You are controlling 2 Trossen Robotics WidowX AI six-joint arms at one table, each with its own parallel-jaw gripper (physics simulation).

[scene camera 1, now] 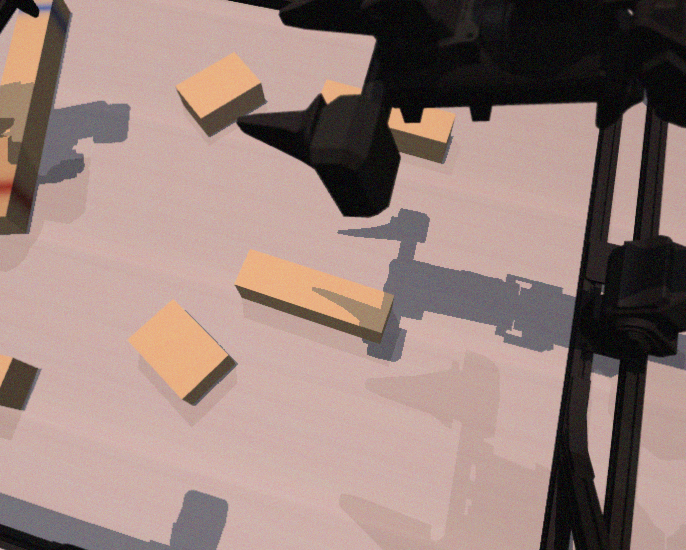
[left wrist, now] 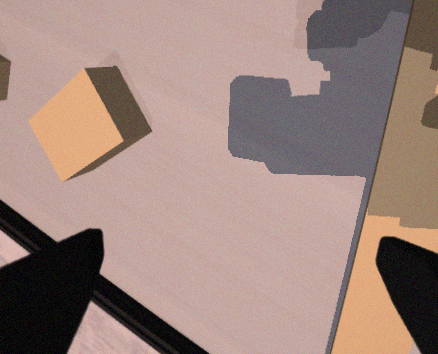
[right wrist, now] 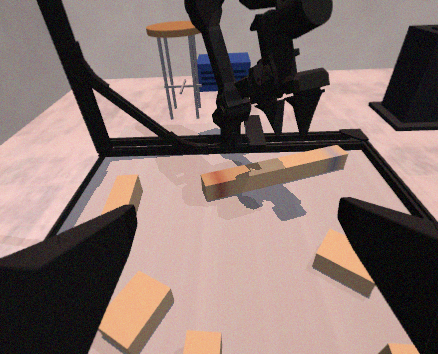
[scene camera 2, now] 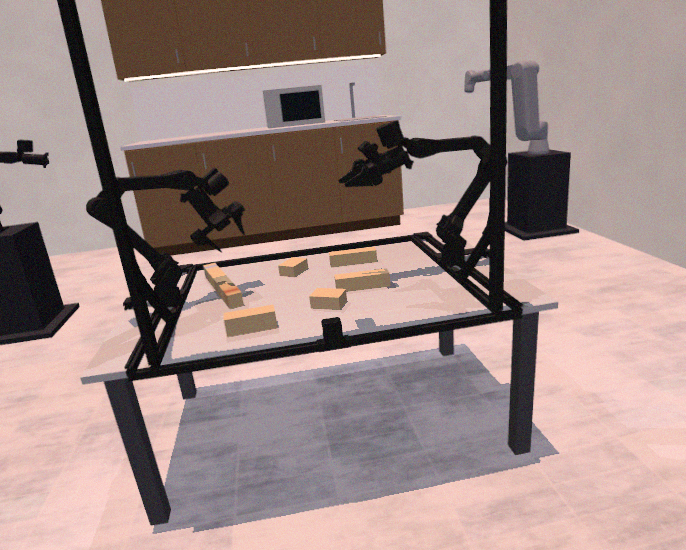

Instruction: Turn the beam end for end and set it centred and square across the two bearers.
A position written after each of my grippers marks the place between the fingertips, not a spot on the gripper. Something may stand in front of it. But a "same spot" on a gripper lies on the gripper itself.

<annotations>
my right gripper: scene camera 1 261,68; right wrist; scene camera 2; not seen in the left wrist view (out of frame)
long wooden beam: scene camera 1 39,42; left wrist; right wrist; scene camera 2 231,295
same spot on my right gripper: (scene camera 2: 358,176) = (right wrist: 19,250)
same spot on long wooden beam: (left wrist: 394,207) = (right wrist: 280,165)
</annotations>
